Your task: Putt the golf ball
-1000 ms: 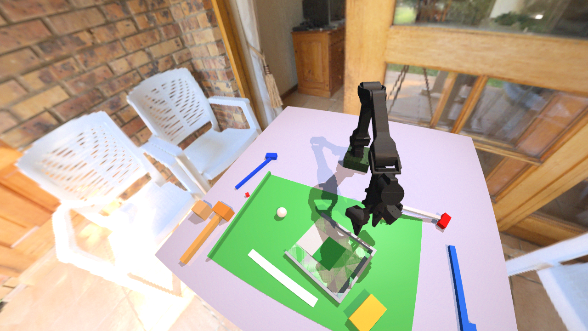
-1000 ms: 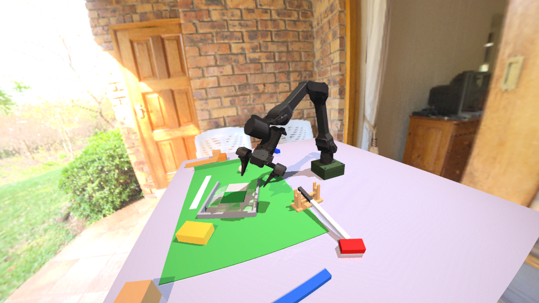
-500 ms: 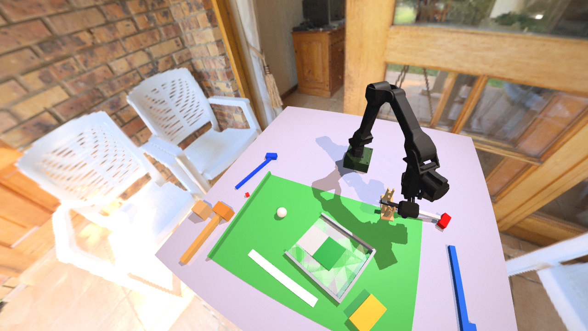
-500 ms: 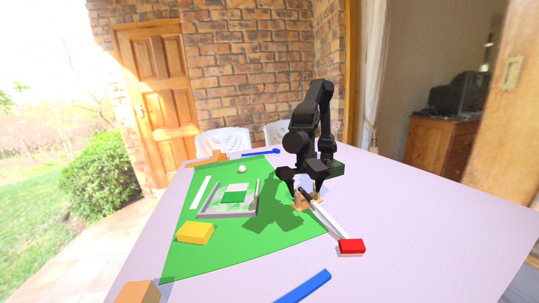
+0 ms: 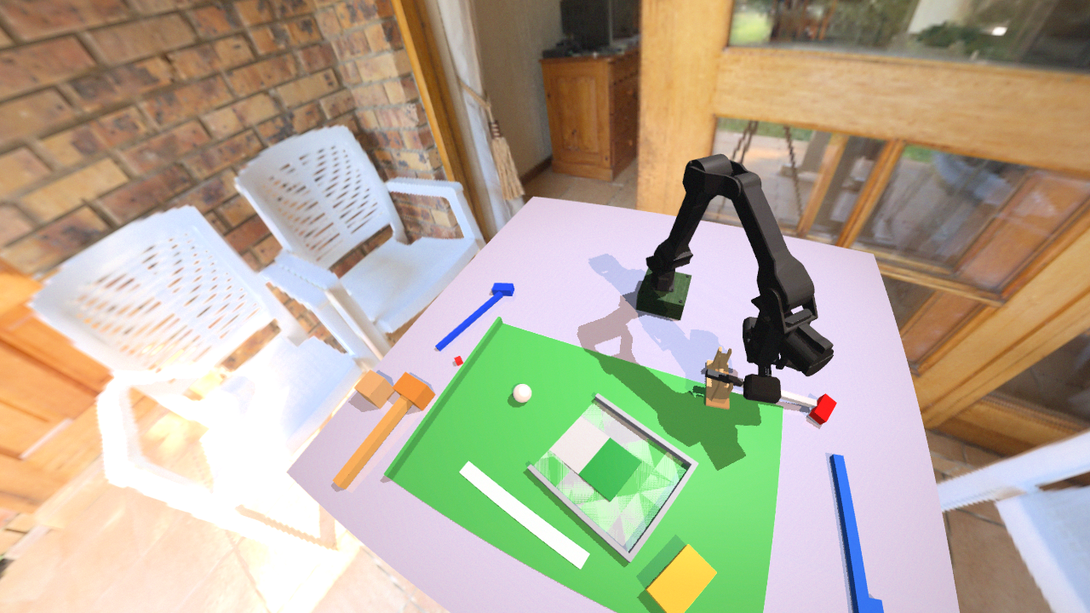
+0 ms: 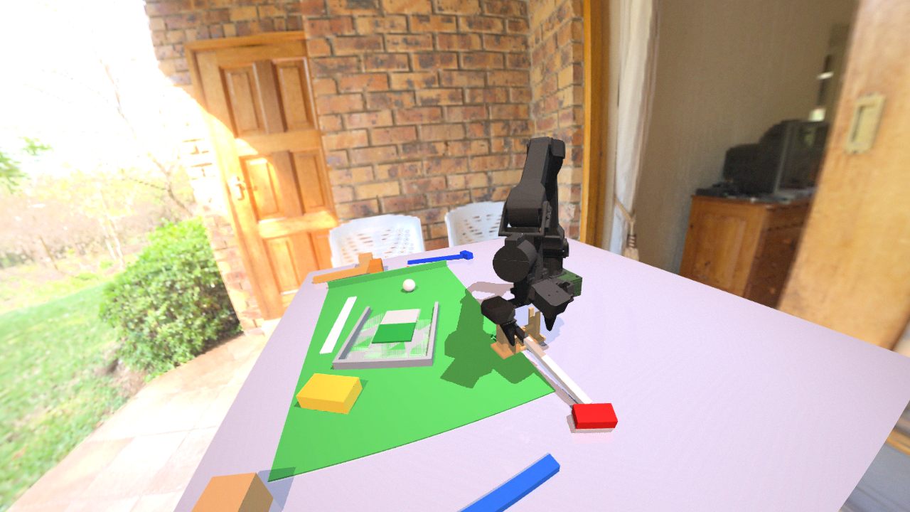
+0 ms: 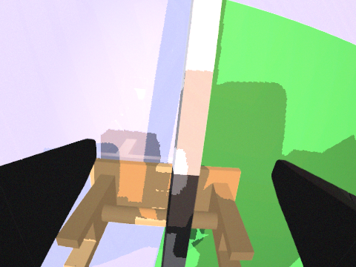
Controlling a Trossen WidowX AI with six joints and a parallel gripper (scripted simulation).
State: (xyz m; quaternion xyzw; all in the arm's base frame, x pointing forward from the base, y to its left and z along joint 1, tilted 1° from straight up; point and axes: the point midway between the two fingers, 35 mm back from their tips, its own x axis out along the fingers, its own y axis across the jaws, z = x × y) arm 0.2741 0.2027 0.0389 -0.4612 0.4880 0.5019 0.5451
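Now: the red putter 10 mm ahead of my gripper tip, 60 mm to the left of it and 30 mm below it. From my gripper tip the other things lie so: yellow block: 390 mm ahead, 110 mm to the right, 40 mm below; wooden hurdle: 10 mm behind, 60 mm to the right, 20 mm below; white golf ball: 110 mm ahead, 490 mm to the right, 40 mm below.
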